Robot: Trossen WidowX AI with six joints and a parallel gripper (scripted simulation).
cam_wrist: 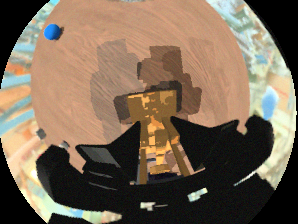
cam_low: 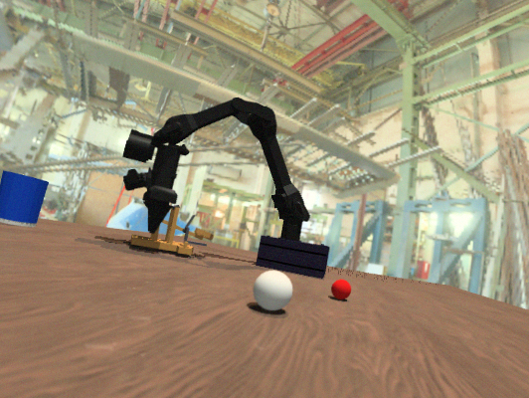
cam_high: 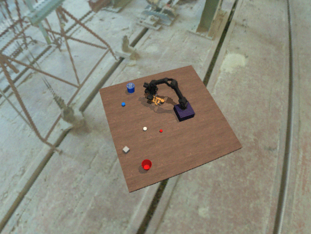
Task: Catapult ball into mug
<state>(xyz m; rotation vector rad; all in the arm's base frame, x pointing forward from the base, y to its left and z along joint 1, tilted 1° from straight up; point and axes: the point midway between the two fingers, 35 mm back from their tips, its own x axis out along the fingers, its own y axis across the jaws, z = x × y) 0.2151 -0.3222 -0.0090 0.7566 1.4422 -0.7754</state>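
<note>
Now: the small red ball 140 mm ahead of my gripper tip, 410 mm to the left of it and 20 mm below it. From my gripper tip the other things lie so: catapult: 30 mm behind, 70 mm to the left, 20 mm above; blue ball: 340 mm ahead, 100 mm to the right, 20 mm below; blue mug: 160 mm ahead, 240 mm to the right, 10 mm below.
</note>
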